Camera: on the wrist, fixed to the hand. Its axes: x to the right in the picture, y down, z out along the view.
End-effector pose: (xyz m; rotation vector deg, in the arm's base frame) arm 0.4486 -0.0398 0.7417 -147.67 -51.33 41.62
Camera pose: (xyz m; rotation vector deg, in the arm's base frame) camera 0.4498 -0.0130 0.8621 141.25 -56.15 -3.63
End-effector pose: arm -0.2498 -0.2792 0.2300 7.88 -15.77 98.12
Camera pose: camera -0.1674 -0.2680 0.1388 62.00 34.60 -161.04
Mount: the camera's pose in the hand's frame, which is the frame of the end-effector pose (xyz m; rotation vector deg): -0.0251 -0.0732 -0.0961 -33.88 24.45 86.65
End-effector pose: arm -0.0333 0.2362 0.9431 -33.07 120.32 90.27
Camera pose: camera 0.0192 0.1261 0.9246 -29.09 -77.35 -98.88
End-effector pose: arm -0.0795 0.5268 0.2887 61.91 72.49 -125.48
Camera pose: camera -0.0704 0.6457 0.3204 84.83 36.75 -25.86
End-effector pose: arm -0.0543 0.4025 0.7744 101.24 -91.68 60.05
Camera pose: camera -0.0010 0.5058 0.8156 -16.54 -141.80 64.94
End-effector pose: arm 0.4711 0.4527 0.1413 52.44 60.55 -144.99
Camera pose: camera 0.5016 0.5722 0.1458 75.20 36.40 -43.97
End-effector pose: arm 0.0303 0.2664 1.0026 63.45 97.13 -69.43
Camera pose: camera -0.0391 0.3408 1.0725 97.88 47.15 26.27
